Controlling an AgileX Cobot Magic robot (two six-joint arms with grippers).
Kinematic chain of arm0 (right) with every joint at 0, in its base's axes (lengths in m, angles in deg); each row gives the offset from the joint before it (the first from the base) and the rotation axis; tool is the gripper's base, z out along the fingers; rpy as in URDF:
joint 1: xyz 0 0 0.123 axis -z
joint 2: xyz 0 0 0 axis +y
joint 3: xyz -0.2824 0 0.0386 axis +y
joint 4: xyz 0.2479 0 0.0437 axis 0.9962 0 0.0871
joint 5: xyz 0 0 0 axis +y
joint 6: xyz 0.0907 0 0.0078 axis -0.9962 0 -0.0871
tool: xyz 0 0 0 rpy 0 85 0
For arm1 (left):
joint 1: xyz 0 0 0.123 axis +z
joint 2: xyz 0 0 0 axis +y
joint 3: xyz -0.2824 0 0.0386 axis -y
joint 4: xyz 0.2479 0 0.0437 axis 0.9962 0 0.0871
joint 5: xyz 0 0 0 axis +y
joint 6: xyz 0.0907 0 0.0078 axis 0.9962 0 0.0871
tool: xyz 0 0 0 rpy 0 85 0
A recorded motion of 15 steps. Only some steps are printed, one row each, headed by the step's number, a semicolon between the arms.
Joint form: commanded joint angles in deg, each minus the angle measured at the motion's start. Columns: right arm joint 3, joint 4, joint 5, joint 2, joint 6, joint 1; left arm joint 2, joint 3, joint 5, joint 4, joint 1, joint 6.
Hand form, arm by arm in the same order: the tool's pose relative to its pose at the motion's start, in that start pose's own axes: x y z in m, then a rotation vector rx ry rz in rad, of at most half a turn. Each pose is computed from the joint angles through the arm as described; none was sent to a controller.
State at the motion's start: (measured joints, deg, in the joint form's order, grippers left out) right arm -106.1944 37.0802 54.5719 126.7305 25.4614 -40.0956; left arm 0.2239 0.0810 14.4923 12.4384 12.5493 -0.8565
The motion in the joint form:
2: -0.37 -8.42 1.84 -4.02 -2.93 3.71; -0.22 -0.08 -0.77 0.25 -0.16 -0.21
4: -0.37 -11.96 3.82 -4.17 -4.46 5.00; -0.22 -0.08 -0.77 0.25 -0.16 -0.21
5: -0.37 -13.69 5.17 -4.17 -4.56 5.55; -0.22 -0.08 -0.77 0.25 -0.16 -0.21
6: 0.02 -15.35 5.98 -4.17 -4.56 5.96; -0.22 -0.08 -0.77 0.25 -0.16 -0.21
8: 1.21 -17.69 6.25 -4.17 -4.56 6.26; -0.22 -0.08 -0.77 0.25 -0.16 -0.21
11: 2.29 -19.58 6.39 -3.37 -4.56 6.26; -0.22 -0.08 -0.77 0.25 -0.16 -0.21
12: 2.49 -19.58 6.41 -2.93 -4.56 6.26; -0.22 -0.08 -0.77 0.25 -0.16 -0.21
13: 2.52 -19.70 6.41 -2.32 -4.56 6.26; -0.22 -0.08 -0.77 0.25 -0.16 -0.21
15: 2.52 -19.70 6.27 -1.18 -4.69 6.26; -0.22 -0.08 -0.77 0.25 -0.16 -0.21
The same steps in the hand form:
2: -0.0040 -0.0195 -0.0450 0.1322 -0.0140 -0.0143; -0.0010 -0.0001 -0.0002 0.0014 -0.0164 0.0009
4: 0.0007 -0.0313 -0.0519 0.1784 0.0272 0.0002; -0.0010 -0.0001 -0.0002 0.0014 -0.0164 0.0009
5: 0.0038 -0.0366 -0.0545 0.1981 0.0563 -0.0030; -0.0010 -0.0001 -0.0002 0.0014 -0.0164 0.0009
6: 0.0075 -0.0417 -0.0554 0.2182 0.0835 -0.0067; -0.0010 -0.0001 -0.0002 0.0014 -0.0164 0.0009
8: 0.0138 -0.0482 -0.0537 0.2479 0.1196 -0.0130; -0.0010 -0.0001 -0.0002 0.0014 -0.0164 0.0009
11: 0.0210 -0.0552 -0.0458 0.2675 0.1637 -0.0158; -0.0010 -0.0001 -0.0002 0.0014 -0.0164 0.0009
12: 0.0229 -0.0571 -0.0422 0.2655 0.1741 -0.0112; -0.0010 -0.0001 -0.0002 0.0014 -0.0164 0.0009
13: 0.0245 -0.0597 -0.0380 0.2652 0.1849 -0.0078; -0.0010 -0.0001 -0.0002 0.0014 -0.0164 0.0009
15: 0.0272 -0.0642 -0.0304 0.2628 0.2003 0.0021; -0.0010 -0.0001 -0.0002 0.0014 -0.0164 0.0009

